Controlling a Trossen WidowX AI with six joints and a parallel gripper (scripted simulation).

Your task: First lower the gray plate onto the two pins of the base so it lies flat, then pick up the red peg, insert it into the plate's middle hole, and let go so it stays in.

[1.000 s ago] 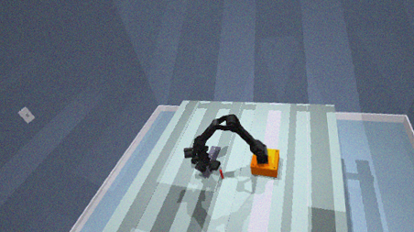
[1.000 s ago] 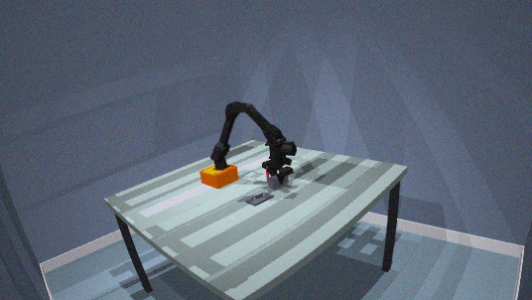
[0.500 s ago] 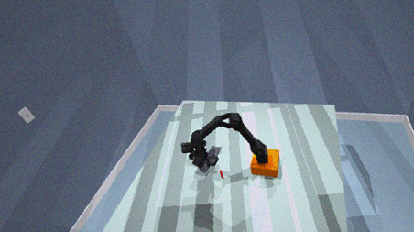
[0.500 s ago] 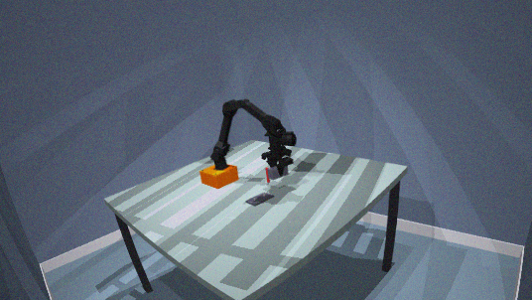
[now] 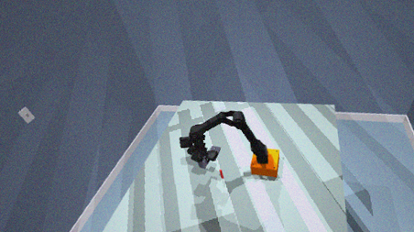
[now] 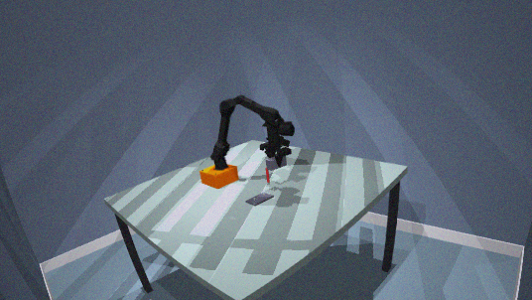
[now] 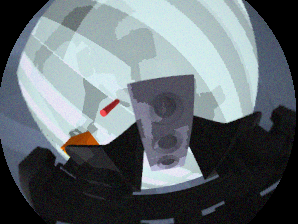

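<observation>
Right now my gripper tip is 9 cm past the red peg, 4 cm to the right of it and 8 cm above it. The rest, counted from my gripper tip: gray plate (3 cm above).
</observation>
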